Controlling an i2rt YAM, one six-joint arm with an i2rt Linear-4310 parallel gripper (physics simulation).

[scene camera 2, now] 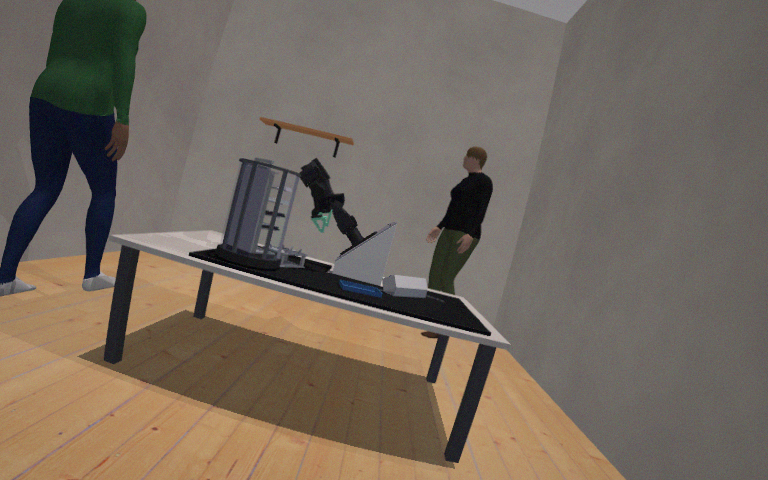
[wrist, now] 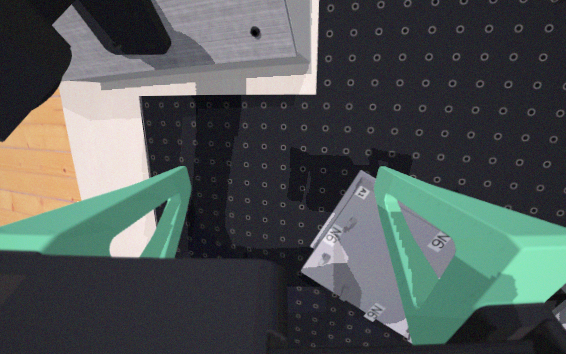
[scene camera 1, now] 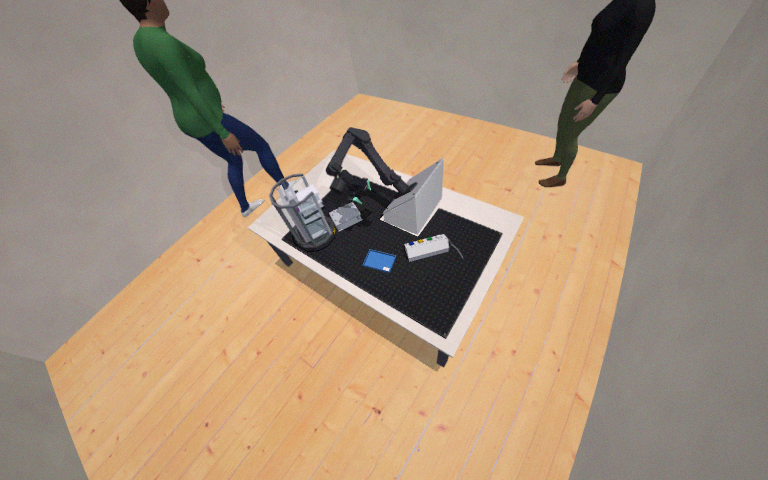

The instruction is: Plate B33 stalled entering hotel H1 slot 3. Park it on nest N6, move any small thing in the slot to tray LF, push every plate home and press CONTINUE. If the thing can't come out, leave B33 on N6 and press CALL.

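Places are measured from the arm's base along level axes (x ahead, y left, z up), in centimetres.
Pixels of known places: gripper, fingertip midpoint: (scene camera 2: 324, 229) (wrist: 282, 177) (scene camera 1: 365, 196); arm's base, link origin: (scene camera 2: 359, 243) (scene camera 1: 405, 191).
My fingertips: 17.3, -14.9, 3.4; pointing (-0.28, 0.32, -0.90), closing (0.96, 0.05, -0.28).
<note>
For each thing: its middle in the pictures, then the offset to it from my fingertips, as dx, dy, dz. Level surfaces: height alone.
- Nest N6, body centre: (wrist: 395, 262) (scene camera 2: 284, 255) (scene camera 1: 345, 215) +9.1, -12.4, -14.6
- round hotel rack, body centre: (scene camera 2: 258, 212) (scene camera 1: 304, 212) +28.0, -21.3, +1.5
- blue tray, body centre: (scene camera 2: 360, 288) (scene camera 1: 379, 260) +21.9, +23.7, -17.6
- button box, body centre: (scene camera 2: 405, 284) (scene camera 1: 426, 245) +2.2, +41.0, -14.3
- black mat, surface height: dz -18.4
- white table, surface height: dz -19.7
My gripper (scene camera 1: 362, 193) (scene camera 2: 321, 220) (wrist: 282, 177), with green fingers, is open and empty above the mat. The right finger overlaps nest N6 in the wrist view. Nest N6 (scene camera 1: 345, 216) (scene camera 2: 292, 259) (wrist: 365, 240) is a grey block with N6 labels and an A1 mark; no plate shows on it. The round hotel rack (scene camera 1: 316, 245) (scene camera 2: 256, 203) stands beside the nest, with several shelves; B33, the slot numbers and any small thing in a slot cannot be made out. A blue tray (scene camera 1: 377, 260) (scene camera 2: 360, 288) lies on the mat, label unreadable. The button box (scene camera 1: 427, 249) (scene camera 2: 406, 286) has coloured buttons.
A grey wedge-shaped mount (scene camera 1: 429, 195) (scene camera 2: 369, 260) (wrist: 235, 30) carries the arm's base. The black mat (scene camera 1: 447, 300) (scene camera 2: 453, 314) lies on the white table (scene camera 1: 509, 223) (scene camera 2: 164, 240). One person (scene camera 1: 175, 84) (scene camera 2: 84, 62) stands near the hotel, another (scene camera 1: 611, 50) (scene camera 2: 472, 198) behind the table.
</note>
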